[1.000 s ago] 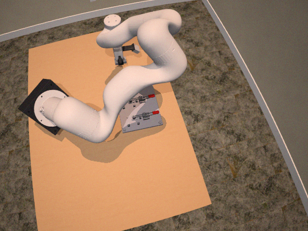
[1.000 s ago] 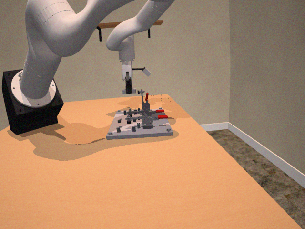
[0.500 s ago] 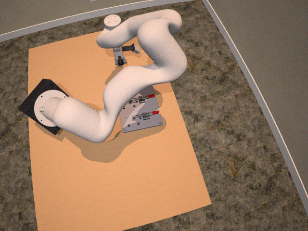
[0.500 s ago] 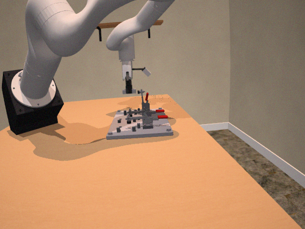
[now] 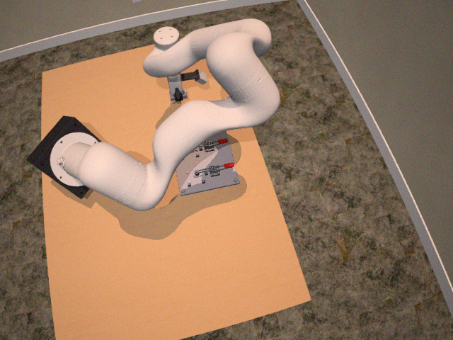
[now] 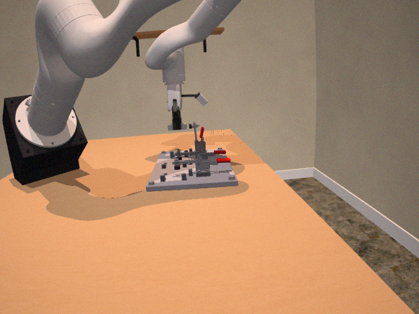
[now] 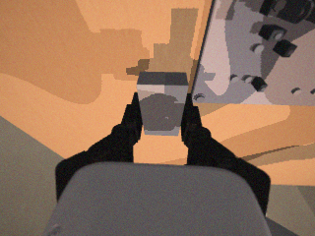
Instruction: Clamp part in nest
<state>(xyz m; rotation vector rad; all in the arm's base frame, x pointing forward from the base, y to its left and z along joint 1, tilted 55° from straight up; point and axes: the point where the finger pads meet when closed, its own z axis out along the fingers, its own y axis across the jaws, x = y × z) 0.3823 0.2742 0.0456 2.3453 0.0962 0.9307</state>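
Right now my hand is 230 mm to the left of the grey fixture plate, 100 mm above it and 10 mm short of it. From my hand the other things lie so: grey block 10 mm below.
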